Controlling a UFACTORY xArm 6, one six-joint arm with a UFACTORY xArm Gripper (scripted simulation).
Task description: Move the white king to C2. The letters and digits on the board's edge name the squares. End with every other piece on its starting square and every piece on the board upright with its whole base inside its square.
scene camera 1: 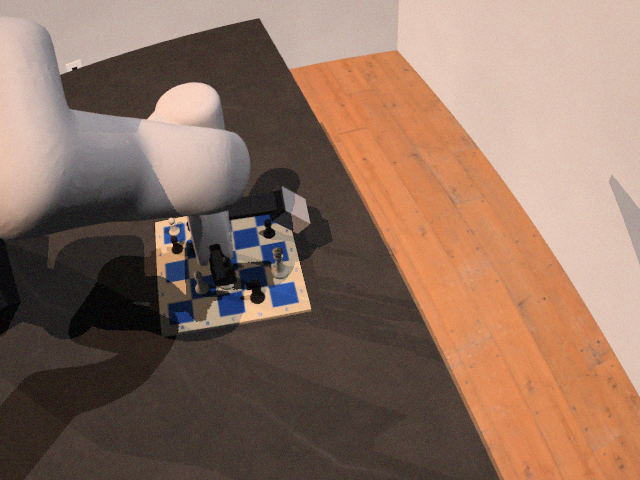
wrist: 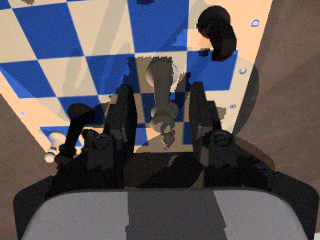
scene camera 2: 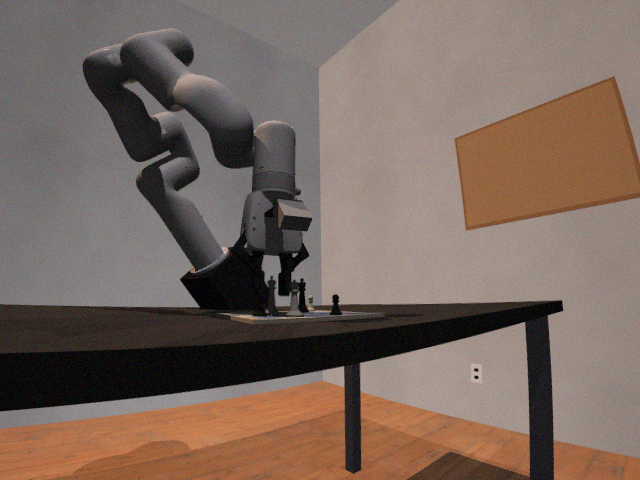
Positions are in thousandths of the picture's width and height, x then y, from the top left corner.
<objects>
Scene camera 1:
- my gripper: 351, 564
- chessboard: 285, 647
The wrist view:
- my gripper: 508, 415
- chessboard: 186, 248
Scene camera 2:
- my gripper: 424, 616
</objects>
